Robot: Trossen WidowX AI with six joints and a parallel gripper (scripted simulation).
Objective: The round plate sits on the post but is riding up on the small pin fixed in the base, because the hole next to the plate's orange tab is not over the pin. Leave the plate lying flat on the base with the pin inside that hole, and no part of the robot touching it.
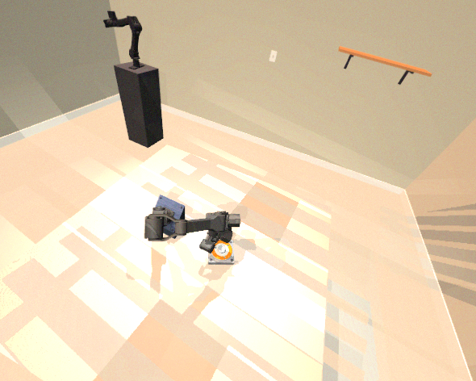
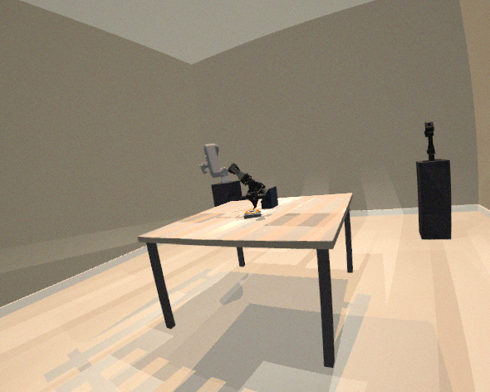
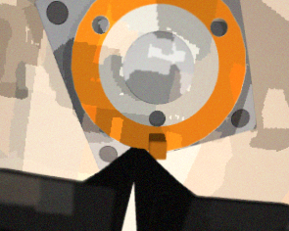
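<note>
The round plate lies 30 mm ahead of my gripper tip, 10 mm to the right of it and 10 mm below it.
</note>
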